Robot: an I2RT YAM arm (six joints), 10 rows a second.
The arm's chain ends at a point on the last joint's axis. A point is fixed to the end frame.
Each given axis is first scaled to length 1.
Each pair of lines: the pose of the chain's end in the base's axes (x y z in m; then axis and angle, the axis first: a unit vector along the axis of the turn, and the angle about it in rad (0 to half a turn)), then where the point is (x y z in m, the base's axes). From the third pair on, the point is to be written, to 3 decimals.
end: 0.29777 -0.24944 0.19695 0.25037 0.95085 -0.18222 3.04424
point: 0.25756 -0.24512 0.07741
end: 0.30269 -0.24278 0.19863 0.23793 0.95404 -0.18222 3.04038
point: 0.26224 -0.23962 0.07913
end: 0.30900 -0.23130 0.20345 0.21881 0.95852 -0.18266 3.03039
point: 0.269 -0.230 0.084
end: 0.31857 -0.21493 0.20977 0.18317 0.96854 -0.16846 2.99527
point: 0.281 -0.215 0.089
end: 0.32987 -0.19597 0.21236 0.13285 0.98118 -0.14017 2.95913
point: 0.296 -0.194 0.091
